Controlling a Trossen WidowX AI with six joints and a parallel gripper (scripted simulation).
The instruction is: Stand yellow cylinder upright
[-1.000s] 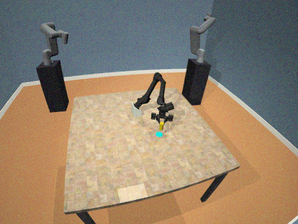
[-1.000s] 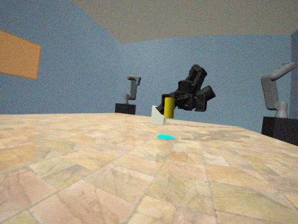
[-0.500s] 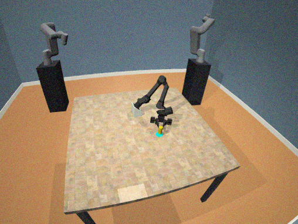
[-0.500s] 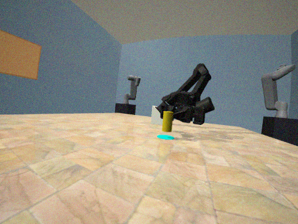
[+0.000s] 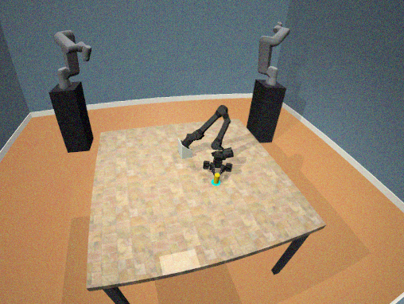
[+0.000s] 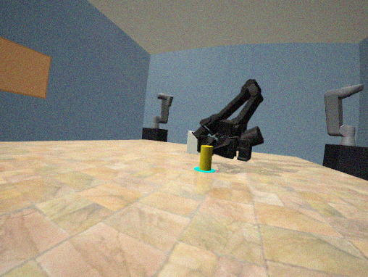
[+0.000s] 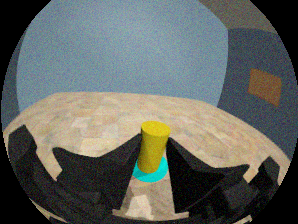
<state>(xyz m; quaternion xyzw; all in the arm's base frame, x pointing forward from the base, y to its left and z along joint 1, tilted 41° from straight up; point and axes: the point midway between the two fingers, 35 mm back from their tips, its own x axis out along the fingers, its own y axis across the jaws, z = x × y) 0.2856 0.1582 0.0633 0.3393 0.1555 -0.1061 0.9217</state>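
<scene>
Now: the yellow cylinder 2 cm below my gripper tip. From my gripper tip the other things lie so: cyan circle 5 cm below.
</scene>
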